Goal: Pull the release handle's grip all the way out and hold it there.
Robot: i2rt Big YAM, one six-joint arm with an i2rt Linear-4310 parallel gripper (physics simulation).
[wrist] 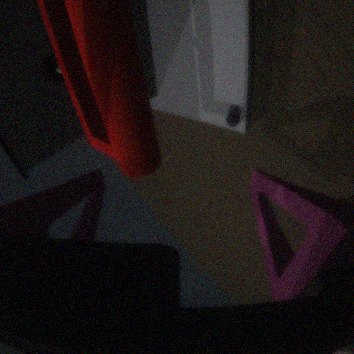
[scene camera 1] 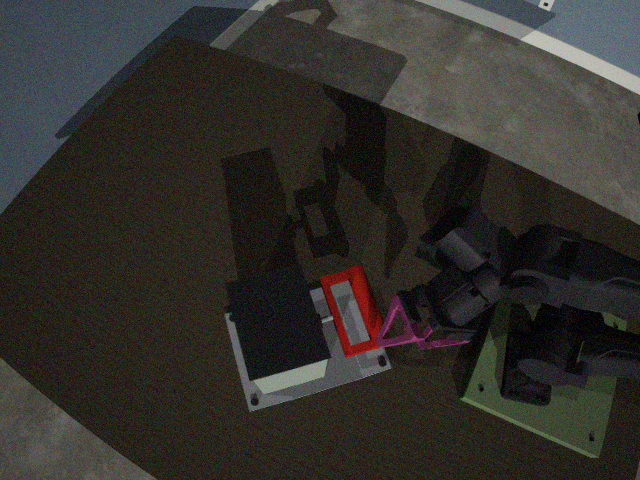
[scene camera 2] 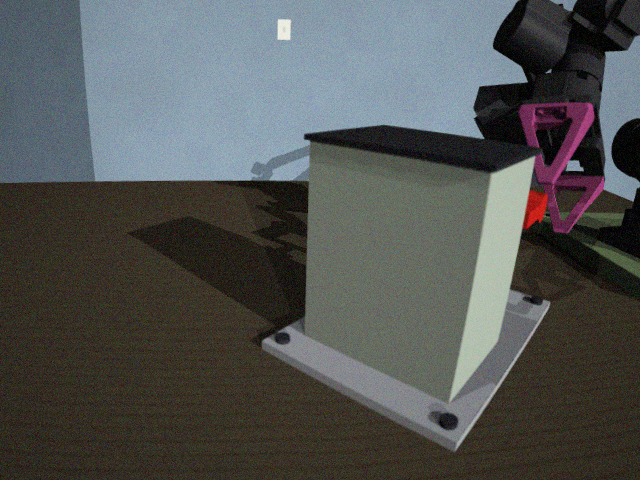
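The release handle's red grip [scene camera 1: 364, 304] [scene camera 2: 536, 209] [wrist: 132, 125] is a rectangular frame beside a pale box with a dark top [scene camera 1: 276, 320] [scene camera 2: 398, 248]. Much of it is hidden behind the box in scene camera 2. My gripper [scene camera 1: 400, 345] [scene camera 2: 557, 206] [wrist: 176, 177] has pink fingers and is open, with nothing between them. In scene camera 1 one fingertip overlaps the grip's lower right corner; contact cannot be told. In the wrist view the grip's near end lies just ahead of the fingertips, closer to the left finger.
The box stands on a grey base plate [scene camera 1: 341, 370] [scene camera 2: 356, 372] [wrist: 227, 60] with dark corner bolts. A green board [scene camera 1: 563, 426] lies under the arm's base at the right. The brown table [scene camera 1: 129, 258] [scene camera 2: 129, 387] carries shadows of the box, grip and arm.
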